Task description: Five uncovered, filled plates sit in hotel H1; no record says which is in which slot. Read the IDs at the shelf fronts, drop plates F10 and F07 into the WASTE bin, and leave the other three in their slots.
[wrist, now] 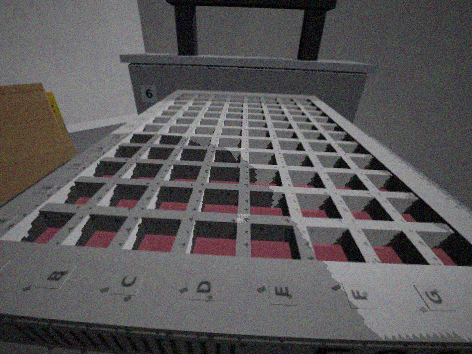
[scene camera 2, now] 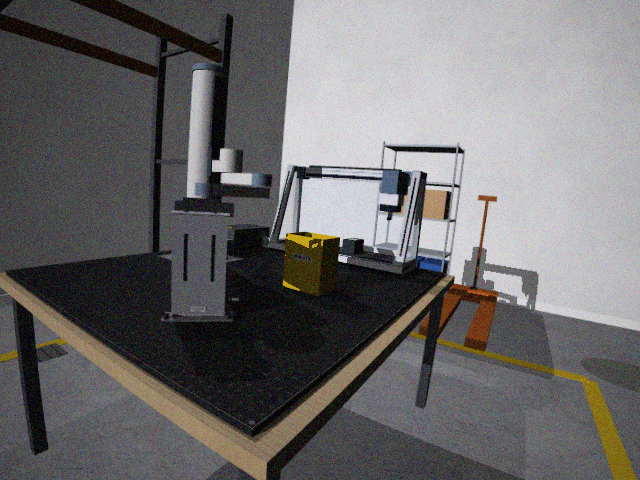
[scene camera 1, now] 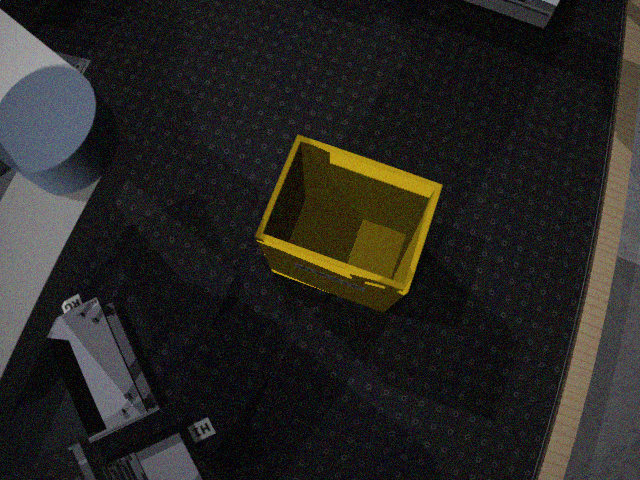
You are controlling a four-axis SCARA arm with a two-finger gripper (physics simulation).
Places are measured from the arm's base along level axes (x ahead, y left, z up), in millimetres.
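Pixels of known places: gripper, fingertip midpoint: (wrist: 244,150).
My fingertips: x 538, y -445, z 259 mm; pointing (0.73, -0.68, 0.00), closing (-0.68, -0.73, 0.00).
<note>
For each thing: its top centre in the pictures, then the offset to it from my fingertips. "pt": a spot on its surface instead.
- filled plate, top centre: (wrist: 245,126) dz +20, dx -16, dy +16 mm
- grey panel marked 6, surface spot: (wrist: 245,80) pt dz +26, dx +31, dy -27 mm
- Hotel H1, surface spot: (scene camera 2: 199,297) pt dz -189, dx +54, dy -46 mm
- yellow WASTE bin, top centre: (scene camera 1: 350,209) (scene camera 2: 313,235) dz -46, dx +109, dy +419 mm
- fixture labelled RG, top centre: (scene camera 1: 77,373) dz -176, dx -154, dy +144 mm
- dark box, surface spot: (scene camera 2: 248,240) pt dz -199, dx -572, dy +809 mm
The filled plate (wrist: 240,300) fills much of the wrist view, uncovered, with pink-red wells and column letters on its near rim. Its front ID is cut off at the bottom of that view. My gripper is shut on this plate; its fingertips are hidden or too dark to make out. A grey panel marked 6 (wrist: 245,80) stands behind the plate's far end. Hotel H1 (scene camera 2: 199,297) is the grey tower beside the arm; its H1 label (scene camera 1: 201,429) shows at the lower left in scene camera 1. The yellow WASTE bin (scene camera 1: 385,170) (scene camera 2: 324,268) stands upright on the table, its mouth facing up.
A fixture labelled RG (scene camera 1: 98,356) stands near the hotel. The arm's white column (scene camera 2: 200,129) rises behind the hotel. A gantry machine (scene camera 2: 351,173) and a dark box (scene camera 2: 248,240) stand at the back of the table. A tan box (wrist: 30,140) shows at the left in the wrist view.
</note>
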